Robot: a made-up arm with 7 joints. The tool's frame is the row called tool. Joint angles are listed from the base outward.
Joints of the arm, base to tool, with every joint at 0 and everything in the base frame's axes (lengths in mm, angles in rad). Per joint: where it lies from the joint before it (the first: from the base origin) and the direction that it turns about. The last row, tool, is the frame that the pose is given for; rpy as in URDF.
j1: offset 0 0 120 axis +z
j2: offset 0 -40 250 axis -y
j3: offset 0 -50 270 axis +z
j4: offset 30 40 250 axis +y
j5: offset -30 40 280 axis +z
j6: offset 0 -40 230 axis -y
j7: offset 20 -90 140 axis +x
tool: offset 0 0 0 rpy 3.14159 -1.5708 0
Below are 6 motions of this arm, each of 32 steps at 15 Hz.
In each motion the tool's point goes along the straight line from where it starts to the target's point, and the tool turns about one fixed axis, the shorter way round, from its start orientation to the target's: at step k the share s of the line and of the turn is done. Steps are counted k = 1, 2, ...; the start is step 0. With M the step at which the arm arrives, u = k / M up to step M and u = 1 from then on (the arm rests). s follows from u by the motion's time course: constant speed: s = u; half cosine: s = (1 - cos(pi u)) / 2; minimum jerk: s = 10 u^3 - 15 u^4 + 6 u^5.
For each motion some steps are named. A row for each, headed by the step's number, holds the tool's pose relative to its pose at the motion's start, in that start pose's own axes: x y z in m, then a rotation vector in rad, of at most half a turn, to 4 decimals.
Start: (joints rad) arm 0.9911 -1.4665 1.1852 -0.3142 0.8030 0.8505 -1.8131
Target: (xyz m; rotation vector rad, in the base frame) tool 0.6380 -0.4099 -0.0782 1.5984 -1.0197 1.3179
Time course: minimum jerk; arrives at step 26
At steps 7, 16, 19, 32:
7: 0.0058 -0.0002 -0.1649 -0.3256 -0.0448 -0.0585
16: 0.0331 -0.0014 -0.9361 -1.8489 -0.2542 -0.3323
19: 0.0409 -0.0017 -1.1559 -2.2829 -0.3139 -0.4102
32: 0.0467 -0.0020 -1.3207 -2.6085 -0.3587 -0.4688

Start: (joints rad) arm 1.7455 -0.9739 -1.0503 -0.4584 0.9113 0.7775 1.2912
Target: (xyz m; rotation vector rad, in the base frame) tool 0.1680 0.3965 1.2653 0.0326 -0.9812 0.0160
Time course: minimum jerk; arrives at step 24
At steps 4, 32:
4: 0.0092 -0.0001 -0.0176 0.0455 -0.0029 -0.0161
32: 0.2597 -0.0018 -0.4948 1.2828 -0.0822 -0.4541

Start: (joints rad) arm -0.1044 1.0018 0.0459 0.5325 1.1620 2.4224 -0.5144
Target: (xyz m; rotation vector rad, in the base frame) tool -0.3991 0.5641 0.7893 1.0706 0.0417 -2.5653
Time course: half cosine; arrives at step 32
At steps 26, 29, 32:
26: -0.0312 -0.3007 -0.5988 0.3869 -0.2916 -0.1663
29: -0.0334 -0.3213 -0.6398 0.4134 -0.3115 -0.1777
32: -0.0341 -0.3284 -0.6539 0.4225 -0.3184 -0.1816

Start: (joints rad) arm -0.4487 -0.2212 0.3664 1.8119 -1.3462 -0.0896 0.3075
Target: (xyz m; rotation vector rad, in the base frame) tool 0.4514 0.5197 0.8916 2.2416 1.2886 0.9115
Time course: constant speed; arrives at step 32
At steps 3, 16, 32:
3: -0.0431 -0.0057 -0.0562 0.0576 0.1368 -0.0352
16: -0.2299 -0.0301 -0.2996 0.3070 0.7296 -0.1877
32: -0.4598 -0.0603 -0.5992 0.6141 1.4592 -0.3754

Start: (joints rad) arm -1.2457 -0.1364 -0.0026 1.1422 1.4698 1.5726 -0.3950
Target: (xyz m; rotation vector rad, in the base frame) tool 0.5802 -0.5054 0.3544 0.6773 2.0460 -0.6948
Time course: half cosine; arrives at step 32
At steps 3, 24, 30, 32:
3: -0.0164 0.0053 -0.0031 -0.0212 -0.0004 0.0353
24: -0.6506 0.2118 -0.1227 -0.8400 -0.0152 1.4010
30: -0.7549 0.2458 -0.1424 -0.9747 -0.0177 1.6256
32: -0.7622 0.2482 -0.1438 -0.9841 -0.0178 1.6413

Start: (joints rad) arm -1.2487 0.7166 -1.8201 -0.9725 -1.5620 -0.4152 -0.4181
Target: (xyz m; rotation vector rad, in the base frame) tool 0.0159 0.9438 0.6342 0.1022 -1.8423 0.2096
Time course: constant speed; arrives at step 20
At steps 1, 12, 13, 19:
1: 0.0052 -0.0089 0.0316 0.0639 0.0055 -0.0634
12: 0.0620 -0.1065 0.3796 0.7671 0.0661 -0.7604
13: 0.0672 -0.1153 0.4112 0.8310 0.0716 -0.8238
19: 0.0982 -0.1686 0.6010 1.2146 0.1046 -1.2040

